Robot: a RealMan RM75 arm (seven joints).
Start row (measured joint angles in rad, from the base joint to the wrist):
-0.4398 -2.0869 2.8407 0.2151 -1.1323 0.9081 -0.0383
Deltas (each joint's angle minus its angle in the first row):
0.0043 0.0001 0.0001 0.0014 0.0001 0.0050 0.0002
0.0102 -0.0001 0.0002 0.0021 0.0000 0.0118 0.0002
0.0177 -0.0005 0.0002 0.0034 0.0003 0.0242 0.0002
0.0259 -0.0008 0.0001 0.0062 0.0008 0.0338 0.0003
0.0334 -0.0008 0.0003 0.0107 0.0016 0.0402 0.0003
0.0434 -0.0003 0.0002 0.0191 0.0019 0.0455 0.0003
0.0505 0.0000 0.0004 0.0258 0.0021 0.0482 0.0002
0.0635 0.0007 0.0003 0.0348 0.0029 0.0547 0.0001
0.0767 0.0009 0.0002 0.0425 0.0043 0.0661 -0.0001
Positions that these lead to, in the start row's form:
-0.4355 -2.0868 2.8408 0.2165 -1.1322 0.9131 -0.0381
-0.4296 -2.0870 2.8409 0.2172 -1.1323 0.9199 -0.0381
-0.4221 -2.0874 2.8409 0.2185 -1.1320 0.9323 -0.0381
-0.4139 -2.0877 2.8408 0.2213 -1.1315 0.9419 -0.0380
-0.4064 -2.0877 2.8410 0.2258 -1.1307 0.9483 -0.0380
-0.3964 -2.0872 2.8409 0.2342 -1.1304 0.9536 -0.0380
-0.3893 -2.0869 2.8411 0.2409 -1.1302 0.9563 -0.0381
-0.3763 -2.0862 2.8410 0.2499 -1.1294 0.9628 -0.0382
-0.3631 -2.0860 2.8409 0.2576 -1.1280 0.9742 -0.0384

